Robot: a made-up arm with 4 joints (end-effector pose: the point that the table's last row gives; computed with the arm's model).
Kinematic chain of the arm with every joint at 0, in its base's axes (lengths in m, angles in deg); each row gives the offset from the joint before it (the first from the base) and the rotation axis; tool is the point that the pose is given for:
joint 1: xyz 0 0 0.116 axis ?
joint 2: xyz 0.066 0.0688 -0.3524 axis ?
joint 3: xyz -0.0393 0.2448 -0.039 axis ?
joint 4: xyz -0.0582 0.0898 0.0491 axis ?
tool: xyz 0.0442 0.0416 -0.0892
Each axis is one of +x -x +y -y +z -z.
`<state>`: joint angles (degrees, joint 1 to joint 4).
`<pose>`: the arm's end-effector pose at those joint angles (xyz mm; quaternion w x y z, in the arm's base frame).
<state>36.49 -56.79 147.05 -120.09</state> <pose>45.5 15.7 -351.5 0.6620 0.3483 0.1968 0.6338</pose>
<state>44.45 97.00 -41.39 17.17</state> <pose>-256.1 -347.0 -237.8 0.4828 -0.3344 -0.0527 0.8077</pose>
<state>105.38 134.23 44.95 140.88</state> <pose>-49.4 -148.6 311.3 0.9517 0.1568 -0.0185 0.2634</pose>
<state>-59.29 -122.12 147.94 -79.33</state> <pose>278.0 342.5 80.8 0.3026 0.7616 -0.5434 -0.1817</pose>
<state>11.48 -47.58 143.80 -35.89</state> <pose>112.9 206.2 -205.7 0.4733 0.8228 -0.2609 0.1757</pose>
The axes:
joint 1: -x
joint 2: +z
joint 3: +x
joint 4: -y

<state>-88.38 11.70 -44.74 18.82</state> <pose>-25.9 509.4 481.7 0.8958 0.3714 -0.2432 -0.0205</pose>
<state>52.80 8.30 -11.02 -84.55</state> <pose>-168.1 -85.5 -465.8 0.6091 -0.4356 0.5886 -0.3046</pose>
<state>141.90 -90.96 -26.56 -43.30</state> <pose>409.8 -452.4 385.7 0.2878 -0.5077 -0.5340 -0.6118</pose>
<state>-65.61 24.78 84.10 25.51</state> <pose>-64.8 365.1 286.9 0.2565 0.9663 -0.0227 -0.0016</pose>
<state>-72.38 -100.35 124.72 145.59</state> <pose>128.8 393.3 140.4 0.3517 0.4711 0.0092 0.8089</pose>
